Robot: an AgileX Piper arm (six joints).
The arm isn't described. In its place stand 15 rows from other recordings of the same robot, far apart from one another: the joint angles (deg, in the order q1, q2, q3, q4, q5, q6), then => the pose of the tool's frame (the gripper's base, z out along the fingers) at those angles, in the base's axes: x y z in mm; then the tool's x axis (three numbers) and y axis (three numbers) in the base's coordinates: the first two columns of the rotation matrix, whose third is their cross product.
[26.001 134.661 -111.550 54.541 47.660 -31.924] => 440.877 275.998 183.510 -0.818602 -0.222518 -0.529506 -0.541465 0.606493 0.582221
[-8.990 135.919 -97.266 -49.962 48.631 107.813] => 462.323 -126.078 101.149 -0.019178 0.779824 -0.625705 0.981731 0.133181 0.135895
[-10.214 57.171 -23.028 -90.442 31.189 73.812] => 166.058 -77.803 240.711 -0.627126 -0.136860 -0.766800 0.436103 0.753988 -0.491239
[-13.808 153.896 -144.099 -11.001 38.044 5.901] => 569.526 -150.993 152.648 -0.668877 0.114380 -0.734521 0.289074 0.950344 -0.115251
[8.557 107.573 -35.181 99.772 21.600 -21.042] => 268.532 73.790 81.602 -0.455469 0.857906 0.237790 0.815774 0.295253 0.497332
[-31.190 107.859 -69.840 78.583 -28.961 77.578] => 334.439 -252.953 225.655 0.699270 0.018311 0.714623 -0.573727 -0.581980 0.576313
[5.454 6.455 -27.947 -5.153 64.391 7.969] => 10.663 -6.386 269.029 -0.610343 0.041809 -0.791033 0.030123 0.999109 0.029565
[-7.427 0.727 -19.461 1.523 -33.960 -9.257] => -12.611 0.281 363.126 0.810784 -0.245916 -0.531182 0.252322 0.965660 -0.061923
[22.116 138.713 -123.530 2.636 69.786 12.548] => 465.649 193.471 168.091 -0.976333 -0.145758 -0.159775 -0.160262 0.983668 0.081935
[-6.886 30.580 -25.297 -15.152 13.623 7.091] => 114.206 -19.435 299.514 -0.252763 -0.103371 -0.961990 0.146753 0.978676 -0.143723
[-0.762 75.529 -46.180 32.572 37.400 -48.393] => 251.353 26.415 250.480 -0.721257 -0.336563 -0.605404 -0.461005 0.885571 0.056908
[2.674 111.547 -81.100 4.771 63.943 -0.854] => 375.855 24.361 192.840 -0.999634 -0.024985 -0.010328 -0.025690 0.996856 0.074956
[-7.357 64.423 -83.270 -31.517 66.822 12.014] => 187.758 -68.336 465.121 -0.643495 0.059090 -0.763166 0.462819 0.824160 -0.326433
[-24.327 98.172 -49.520 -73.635 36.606 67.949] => 267.641 -178.135 178.362 -0.771944 0.318229 -0.550302 0.607302 0.624989 -0.490483
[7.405 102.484 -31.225 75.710 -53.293 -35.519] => 265.150 -36.832 127.148 -0.401876 0.278575 -0.872291 0.754847 0.640041 -0.143364
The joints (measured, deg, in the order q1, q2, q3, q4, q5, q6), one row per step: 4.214, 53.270, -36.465, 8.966, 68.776, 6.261; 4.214, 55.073, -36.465, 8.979, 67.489, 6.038; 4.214, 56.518, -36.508, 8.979, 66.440, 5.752; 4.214, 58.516, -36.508, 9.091, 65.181, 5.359; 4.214, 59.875, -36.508, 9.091, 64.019, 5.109; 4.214, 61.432, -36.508, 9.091, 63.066, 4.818; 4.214, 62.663, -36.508, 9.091, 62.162, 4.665; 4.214, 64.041, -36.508, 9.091, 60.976, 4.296; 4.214, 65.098, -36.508, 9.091, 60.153, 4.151; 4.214, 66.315, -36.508, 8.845, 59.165, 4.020; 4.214, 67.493, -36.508, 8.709, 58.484, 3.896
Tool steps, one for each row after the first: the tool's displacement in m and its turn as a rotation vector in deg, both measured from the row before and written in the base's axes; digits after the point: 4 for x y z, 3 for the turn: 0.0061, 0.0003, -0.0038, -0.104, 0.493, 0.019; 0.0049, 0.0003, -0.0030, -0.108, 0.318, 0.121; 0.0062, 0.0005, -0.0046, -0.055, 0.696, 0.164; 0.0046, 0.0002, -0.0032, -0.103, 0.169, 0.070; 0.0046, 0.0002, -0.0039, -0.129, 0.567, 0.143; 0.0038, 0.0002, -0.0032, -0.092, 0.311, 0.017; 0.0044, 0.0002, -0.0036, -0.125, 0.147, 0.189; 0.0032, 0.0001, -0.0029, -0.084, 0.219, 0.023; 0.0037, -0.0002, -0.0034, -0.318, 0.201, 0.089; 0.0031, 0.0000, -0.0034, -0.216, 0.474, 0.087
